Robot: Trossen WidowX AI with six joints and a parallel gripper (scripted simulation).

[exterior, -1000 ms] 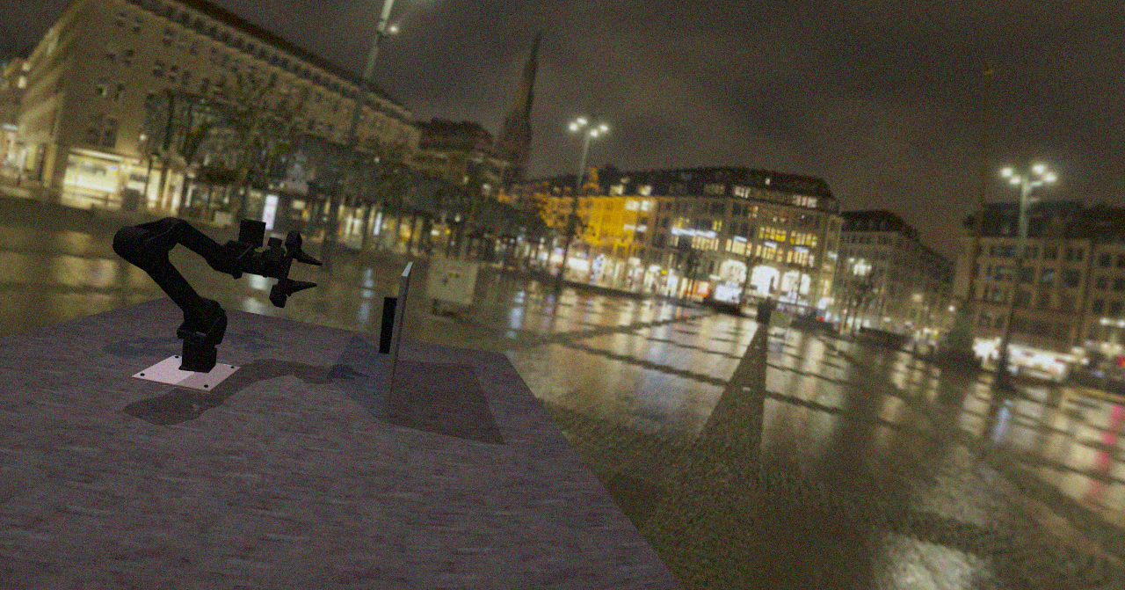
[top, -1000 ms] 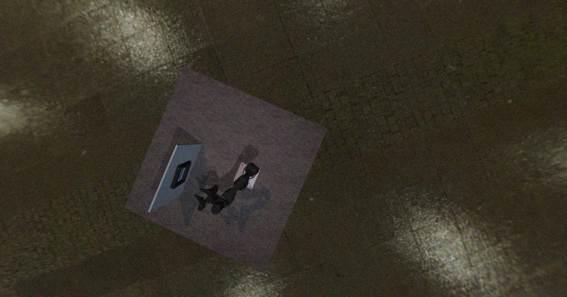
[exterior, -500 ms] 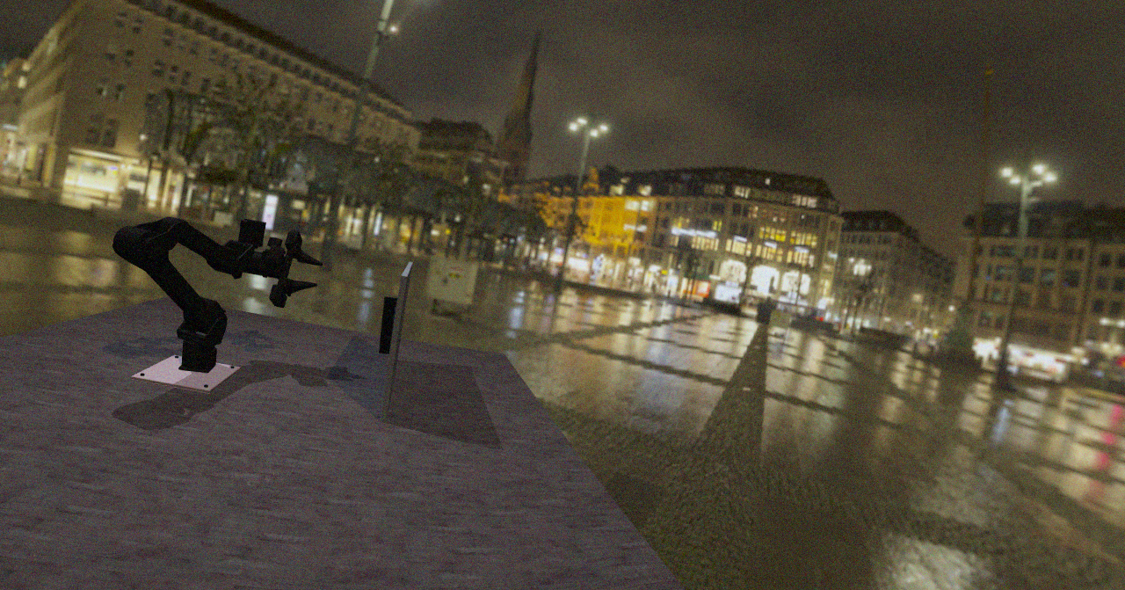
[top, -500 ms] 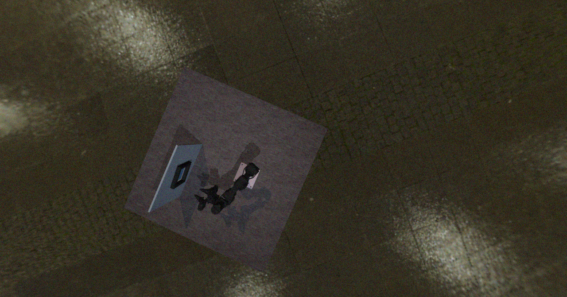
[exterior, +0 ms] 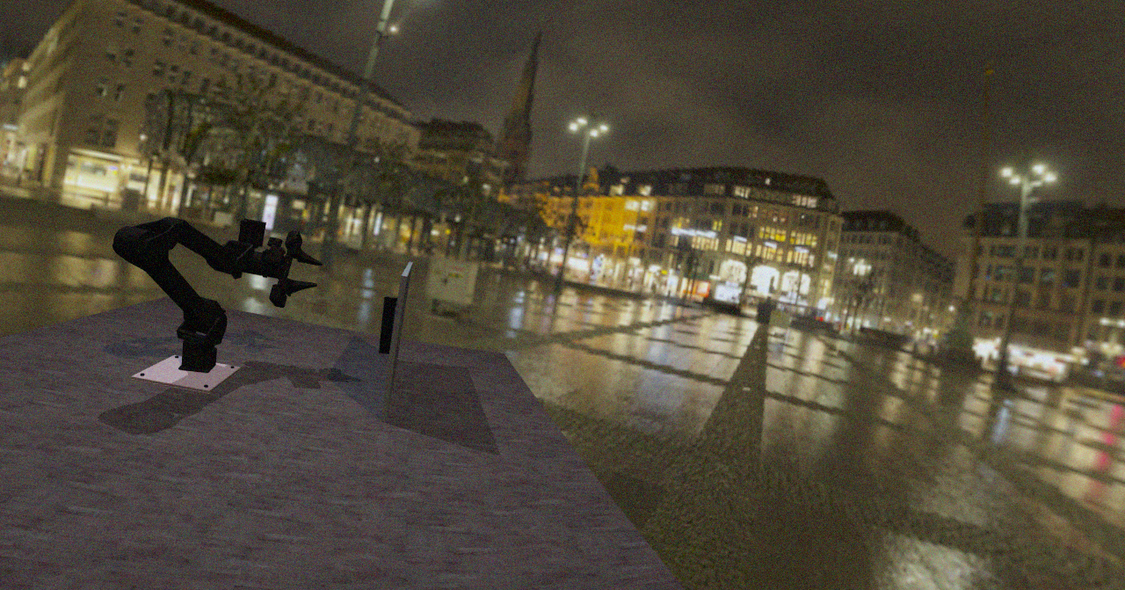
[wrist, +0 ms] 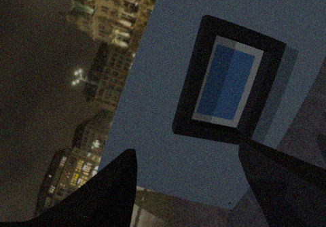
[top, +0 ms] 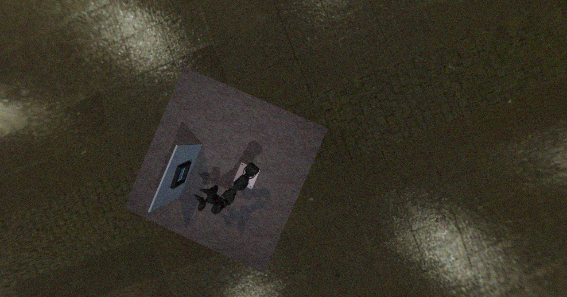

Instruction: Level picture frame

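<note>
The picture frame lies 190 mm ahead of my gripper tip, 60 mm to the right of it and 90 mm below it. The rest, counted from my gripper tip: wall panel: 210 mm ahead, 50 mm to the right, 100 mm below.
</note>
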